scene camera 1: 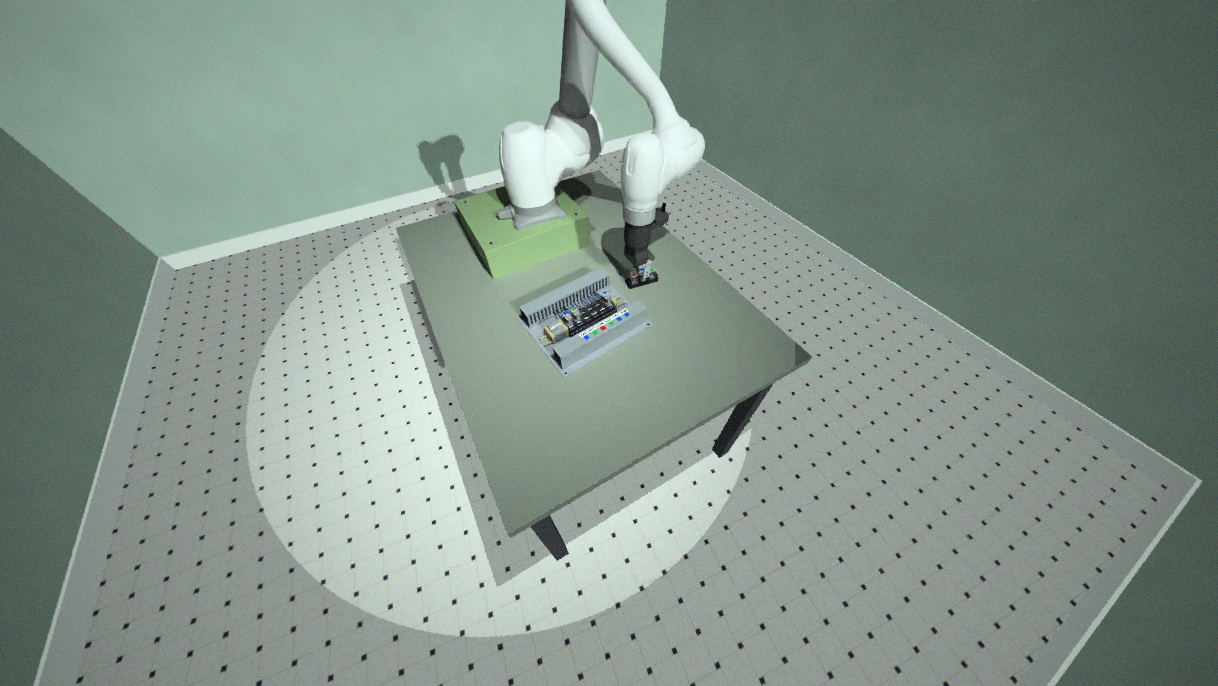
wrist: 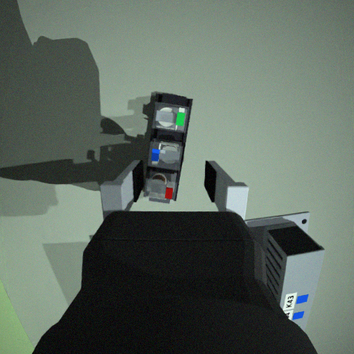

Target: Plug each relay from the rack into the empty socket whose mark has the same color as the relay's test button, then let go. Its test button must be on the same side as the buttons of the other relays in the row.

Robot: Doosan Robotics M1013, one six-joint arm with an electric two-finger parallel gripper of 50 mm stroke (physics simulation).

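Places are measured from the arm's base along level axes (x left, y back, z up), in millimetres.
Pixels of known places: gripper, fingertip midpoint: [scene camera 1: 640, 271]; arm's base at its link origin: [scene camera 1: 535, 211].
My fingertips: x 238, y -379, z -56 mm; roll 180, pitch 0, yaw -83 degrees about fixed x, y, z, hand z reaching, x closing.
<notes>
Ahead of a thing's pixels: the offset from my fingertips to its top centre. "pt": to the spot under its first point.
A black rack [wrist: 184, 142] [scene camera 1: 633, 283] holds three clear relays in a row. In the wrist view the relay with the green test button [wrist: 169, 118] is at the far end, the relay with the blue button [wrist: 168, 153] is in the middle, and the relay with the red button [wrist: 160, 185] is nearest the gripper. My gripper [wrist: 173, 173] is open and empty. Its fingers show on either side of the red-button relay, the left one close beside the rack. The socket row @(dx -214, dy -82, dz -23 mm) [scene camera 1: 588, 316] sits on the panel, with coloured marks along the front duct; its empty sockets are too small to tell.
The grey panel's front duct @(pt dx -219, dy -200, dz -5 mm) [scene camera 1: 600, 337] [wrist: 305, 265] stands beside the rack, with a label K43 and blue marks in the wrist view. The slotted rear duct @(dx -251, dy +5, dz +8 mm) [scene camera 1: 564, 295] is behind the sockets. The green robot base [scene camera 1: 534, 250] stands at the table's back.
</notes>
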